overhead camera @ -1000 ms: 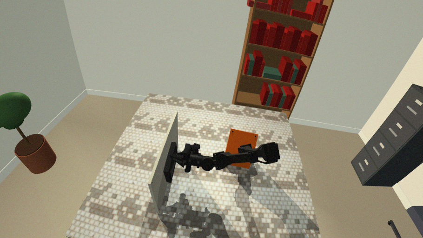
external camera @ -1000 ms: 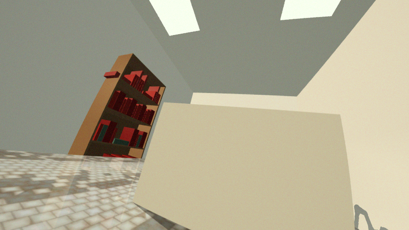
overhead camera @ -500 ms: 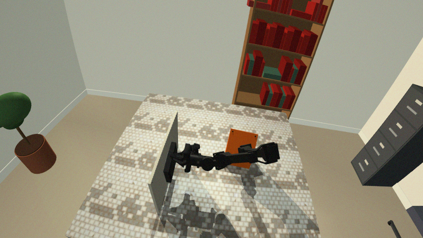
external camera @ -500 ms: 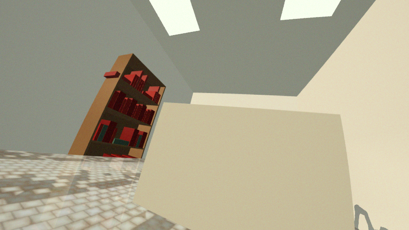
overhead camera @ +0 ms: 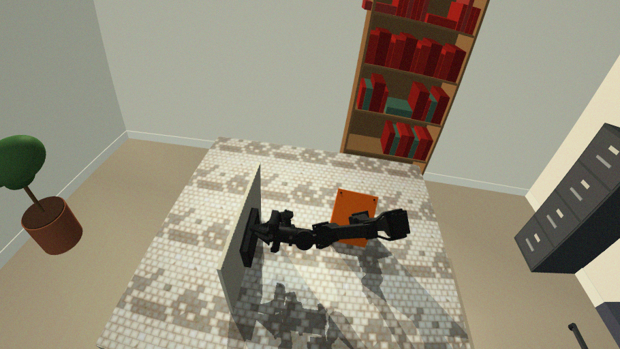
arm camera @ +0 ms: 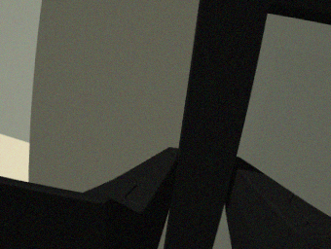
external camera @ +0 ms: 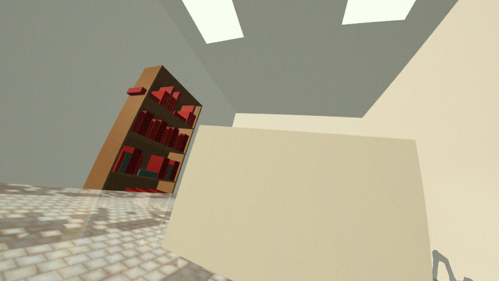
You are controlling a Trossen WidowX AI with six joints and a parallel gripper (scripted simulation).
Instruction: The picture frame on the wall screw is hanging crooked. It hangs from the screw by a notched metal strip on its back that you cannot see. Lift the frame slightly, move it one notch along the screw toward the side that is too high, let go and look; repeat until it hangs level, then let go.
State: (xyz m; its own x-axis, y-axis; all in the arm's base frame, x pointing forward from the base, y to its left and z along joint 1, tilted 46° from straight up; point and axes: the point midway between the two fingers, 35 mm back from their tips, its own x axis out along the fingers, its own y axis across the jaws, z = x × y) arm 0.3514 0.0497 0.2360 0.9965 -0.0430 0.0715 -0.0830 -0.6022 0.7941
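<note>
My gripper tip is 50 mm above the black picture frame and 10 mm short of it. Also, from my gripper tip: wall panel 60 mm below, 20 mm to the right, 20 mm ahead.
</note>
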